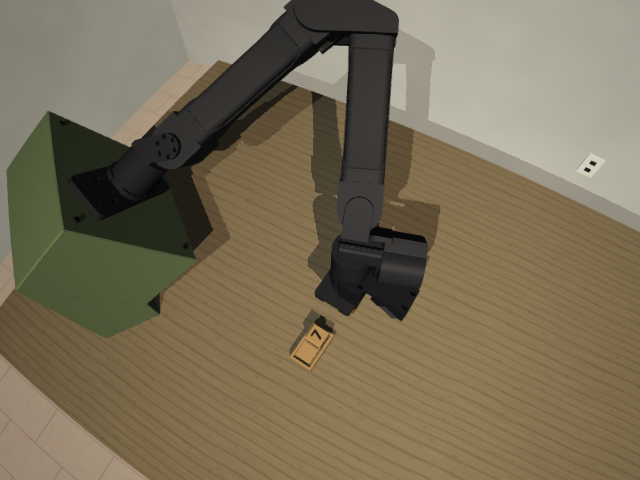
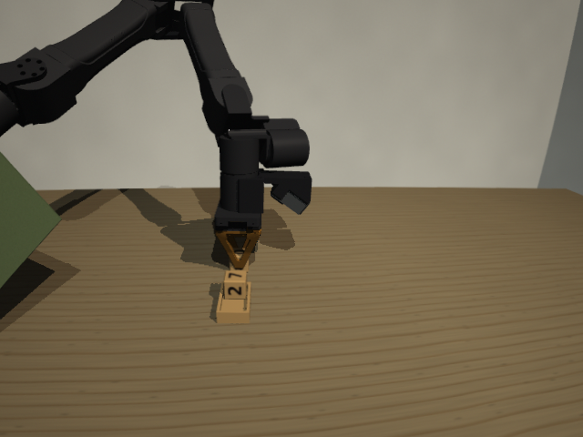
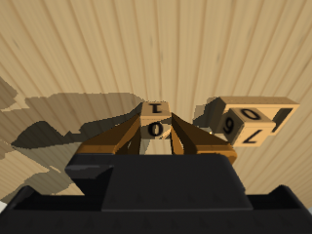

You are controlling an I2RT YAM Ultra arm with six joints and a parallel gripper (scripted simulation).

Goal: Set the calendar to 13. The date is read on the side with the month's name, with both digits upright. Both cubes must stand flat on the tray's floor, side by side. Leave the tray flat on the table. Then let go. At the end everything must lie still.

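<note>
My gripper is now right at the wooden cube. Round my hand: wooden tray 10 cm to the right, 2 cm ahead, 1 cm below.
</note>
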